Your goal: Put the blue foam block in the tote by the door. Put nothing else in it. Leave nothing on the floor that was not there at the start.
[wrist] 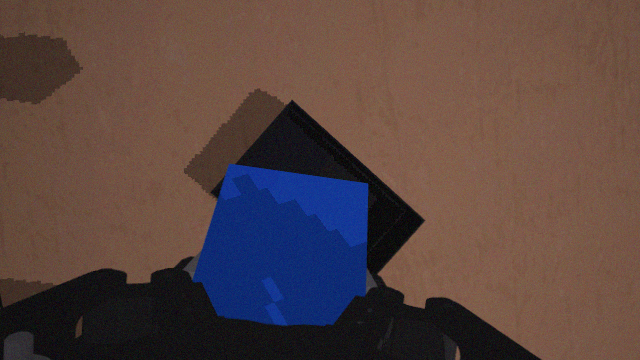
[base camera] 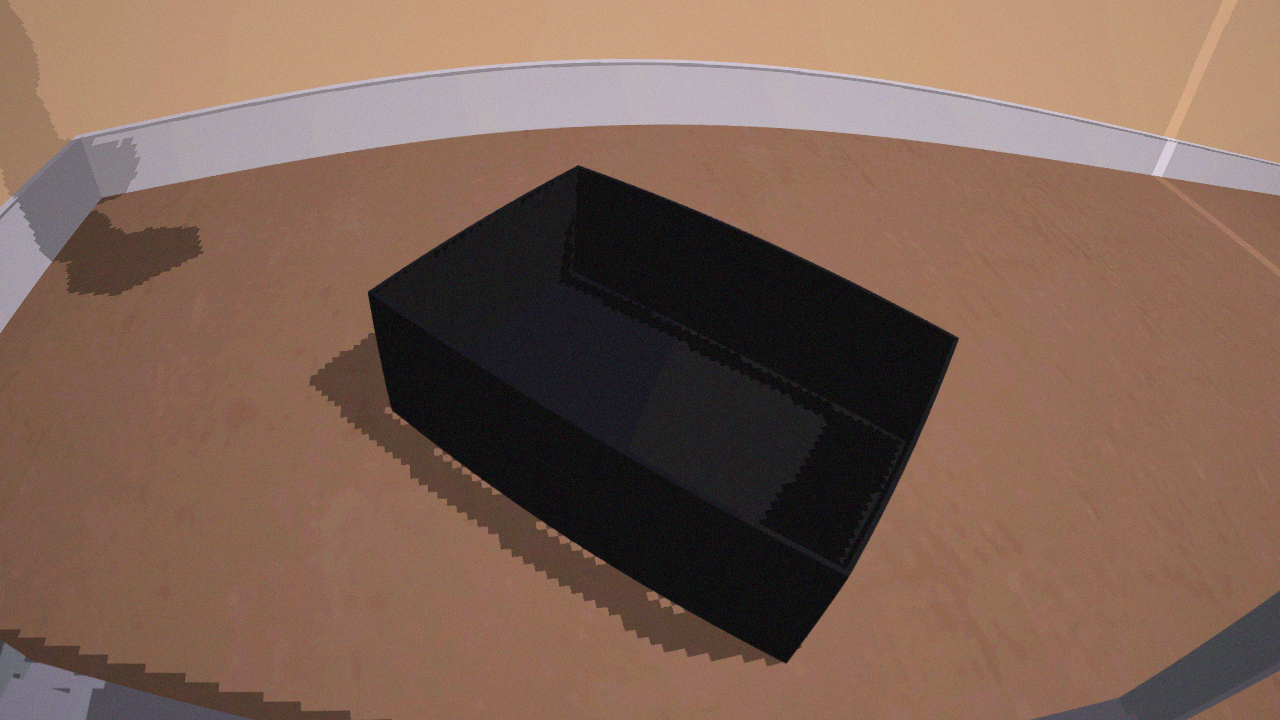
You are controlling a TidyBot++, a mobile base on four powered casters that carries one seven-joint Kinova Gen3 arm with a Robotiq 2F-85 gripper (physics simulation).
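Frame: origin at the arm's base, x ahead, y left, z up, level; metres.
Where they show: gripper, fingertip midpoint: (wrist: 282, 275).
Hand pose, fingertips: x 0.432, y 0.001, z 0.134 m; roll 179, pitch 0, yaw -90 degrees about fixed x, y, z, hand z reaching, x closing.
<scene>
Things, the pixels of their top centre, and the offset from my fingertips. "spot": a spot on its surface instead. Level surfaces: height alone.
- black open-topped tote, middle of its top: (base camera: 678, 309) (wrist: 320, 206) dx -0.028, dy -0.047, dz -0.430 m
- blue foam block, surface spot: (wrist: 295, 240) spot: dx +0.024, dy -0.004, dz +0.029 m
- brown floor, its level: dz -0.530 m
A black open-topped tote (base camera: 572, 501) (wrist: 395, 245) stands on the floor. In the base camera view the inside that shows holds no object. The blue foam block (wrist: 295, 240) is between the fingers of my gripper (wrist: 282, 275), which is shut on it. In the wrist view I look down, and the block hangs above the floor and covers much of the tote, including its near-left part. How high the block is above the tote I cannot tell. The gripper does not show in the base camera view.
The brown floor (base camera: 1074, 447) (wrist: 500, 125) surrounds the tote. A white baseboard (base camera: 644, 94) and a tan wall (base camera: 626, 26) run behind it, with a corner at the left. Dark shadows lie on the floor left of the tote. Grey parts show at the base camera view's lower corners.
</scene>
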